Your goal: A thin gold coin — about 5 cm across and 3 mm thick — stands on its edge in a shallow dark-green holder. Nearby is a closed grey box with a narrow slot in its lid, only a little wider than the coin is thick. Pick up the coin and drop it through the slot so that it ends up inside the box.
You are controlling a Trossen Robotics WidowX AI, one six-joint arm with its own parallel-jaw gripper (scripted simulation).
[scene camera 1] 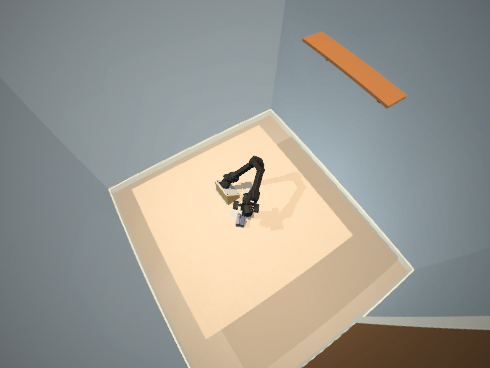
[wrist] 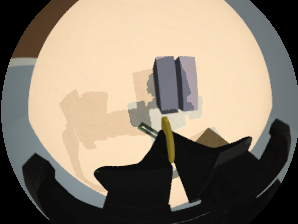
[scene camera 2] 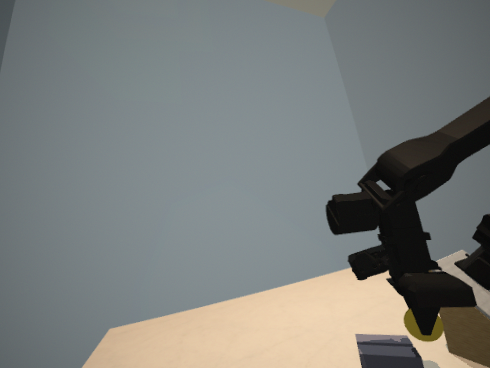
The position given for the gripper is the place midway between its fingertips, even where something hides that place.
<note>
The gripper [scene camera 2: 425, 333] carries a coin.
The gripper also shows in the wrist view [wrist: 164, 133].
</note>
